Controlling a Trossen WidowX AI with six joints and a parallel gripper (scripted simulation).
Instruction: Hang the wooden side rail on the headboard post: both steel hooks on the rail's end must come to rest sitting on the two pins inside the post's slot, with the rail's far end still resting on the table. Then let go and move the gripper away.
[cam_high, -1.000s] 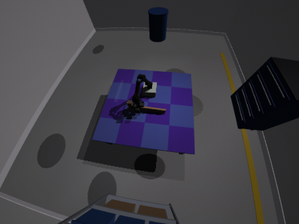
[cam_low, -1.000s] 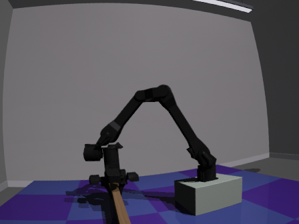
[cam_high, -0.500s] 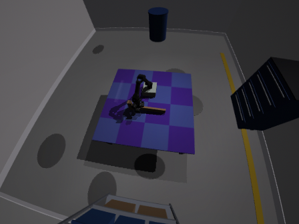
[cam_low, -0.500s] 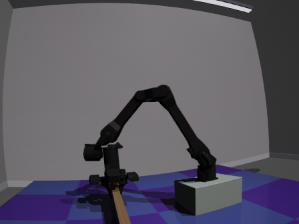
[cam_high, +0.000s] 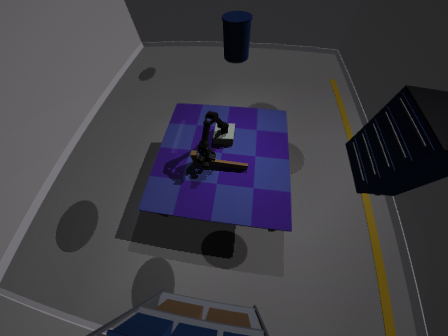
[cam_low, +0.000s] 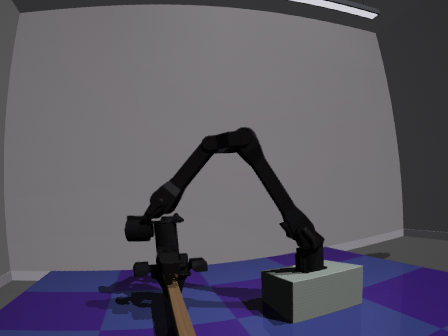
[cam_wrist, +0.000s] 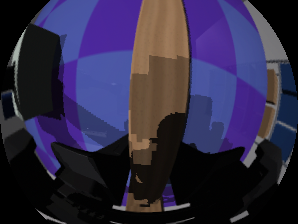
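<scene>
Right now the wooden headboard post is 11 cm to the right of my gripper tip, 4 cm above it and 1 cm behind it.
</scene>
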